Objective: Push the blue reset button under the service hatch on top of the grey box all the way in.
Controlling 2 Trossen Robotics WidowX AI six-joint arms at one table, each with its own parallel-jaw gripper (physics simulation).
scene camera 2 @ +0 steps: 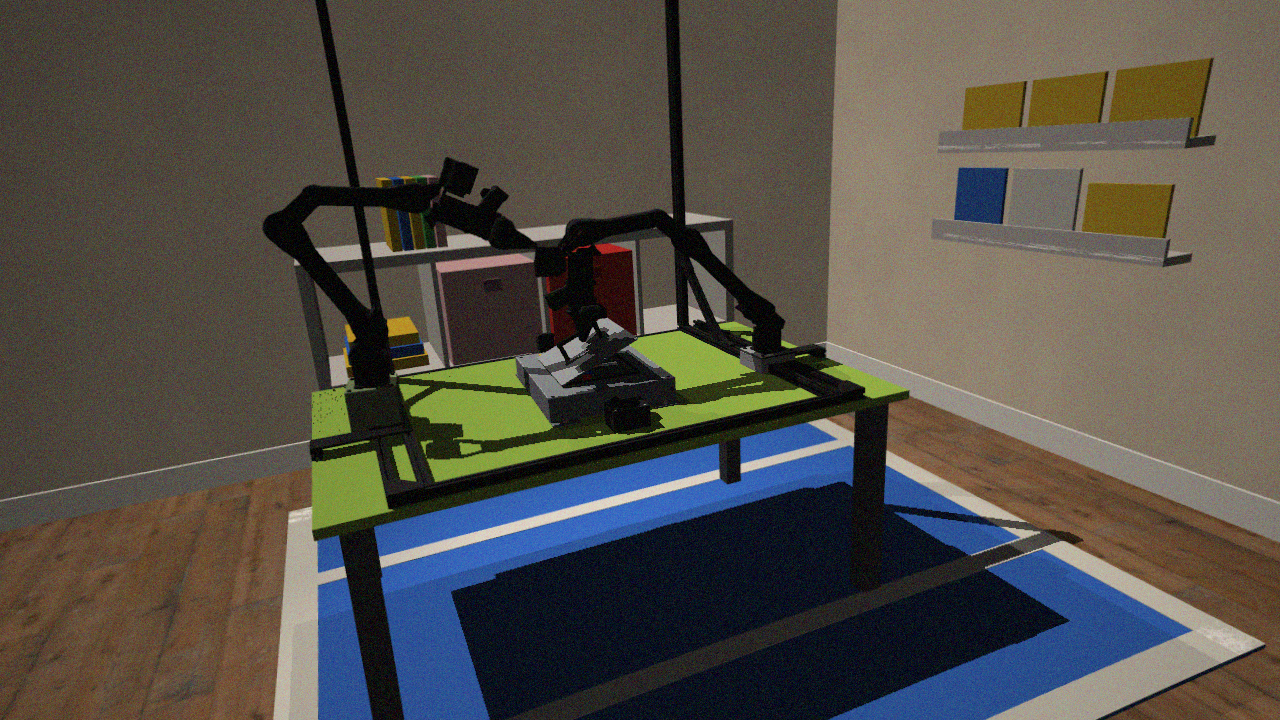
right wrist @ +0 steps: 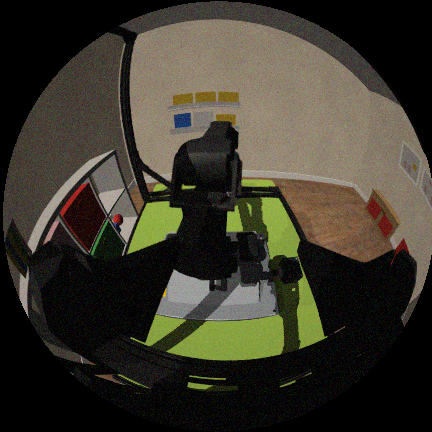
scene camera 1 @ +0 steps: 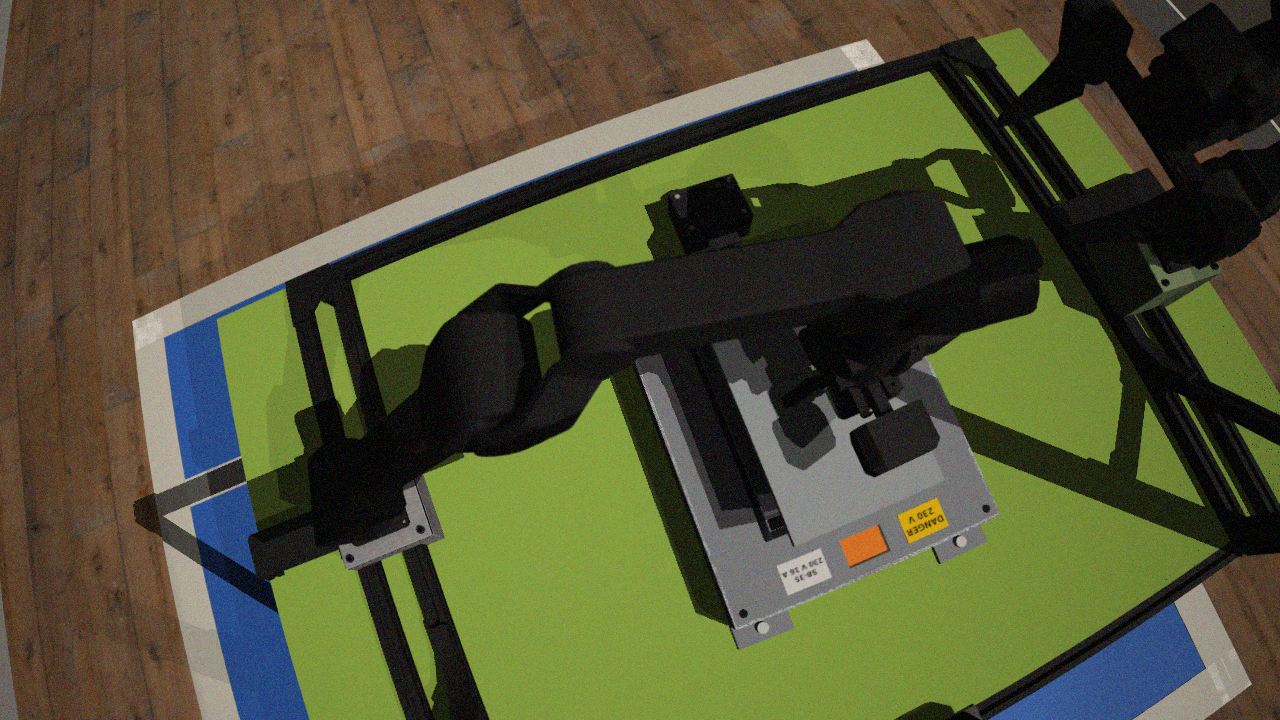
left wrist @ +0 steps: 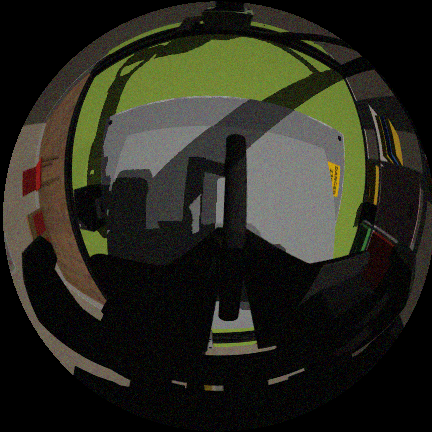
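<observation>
The grey box (scene camera 1: 745, 572) (scene camera 2: 602, 393) (right wrist: 209, 301) stands on the green table. Its service hatch (scene camera 1: 852, 493) (left wrist: 282, 193) is tilted up off the box top, and a dark gap (scene camera 1: 723, 429) shows along its raised edge. My left gripper (scene camera 1: 852, 403) (scene camera 2: 590, 329) (left wrist: 230, 233) is shut on the hatch's dark bar handle (left wrist: 235, 181). My right gripper (scene camera 2: 523, 239) (right wrist: 241, 245) is open and empty. It hangs in the air above the box, close beside the left wrist. The blue button is hidden in every view.
A small black block (scene camera 1: 709, 210) (scene camera 2: 626, 415) (right wrist: 287, 270) sits on the table beside the box. Black frame rails (scene camera 1: 637, 153) run along the table edges. An orange label (scene camera 1: 863, 545) and a yellow danger label (scene camera 1: 923, 519) mark the box top. A shelf unit (scene camera 2: 495, 243) stands behind.
</observation>
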